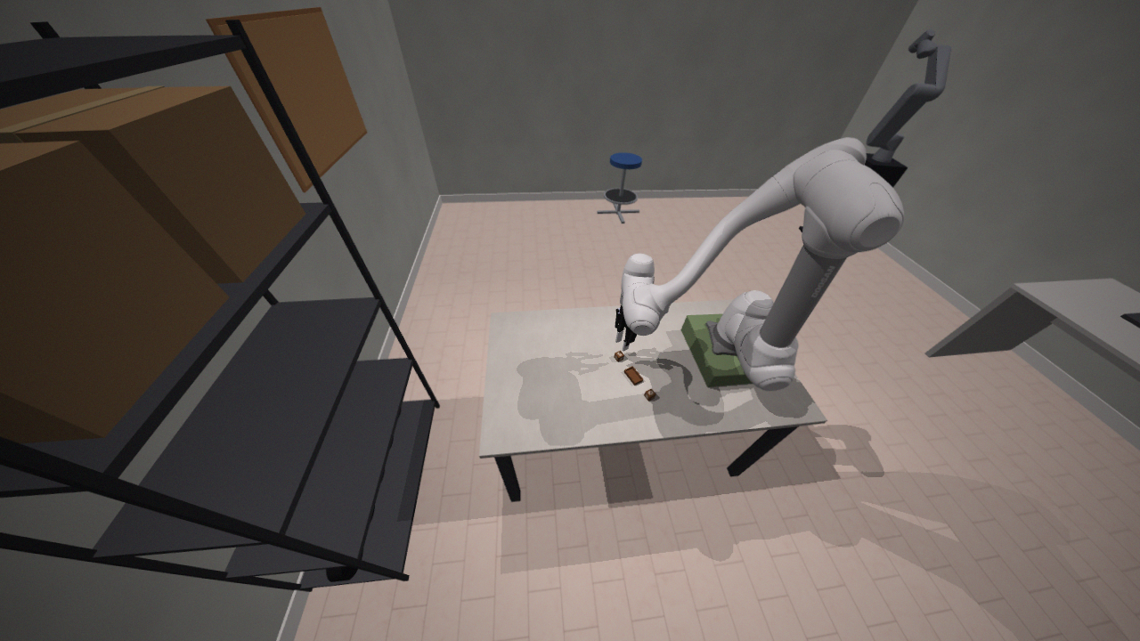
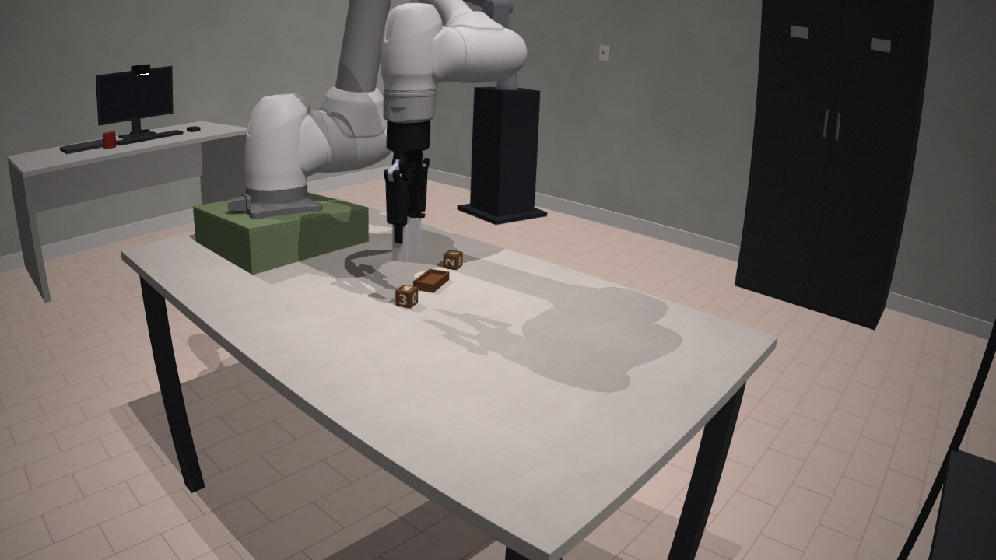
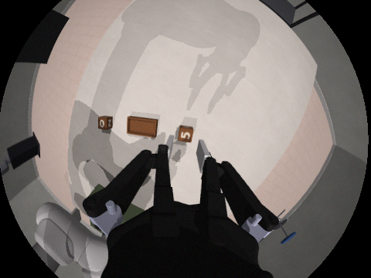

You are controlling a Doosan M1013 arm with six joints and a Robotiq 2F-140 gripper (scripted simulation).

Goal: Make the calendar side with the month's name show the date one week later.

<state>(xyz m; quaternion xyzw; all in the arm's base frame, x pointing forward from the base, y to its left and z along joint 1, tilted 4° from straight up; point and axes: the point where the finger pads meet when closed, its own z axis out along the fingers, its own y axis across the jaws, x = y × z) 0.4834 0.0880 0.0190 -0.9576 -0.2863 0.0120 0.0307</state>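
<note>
My gripper is now 11 cm above the brown cube. Round my hand: brown tray: 6 cm behind, 9 cm to the left, 12 cm below.
</note>
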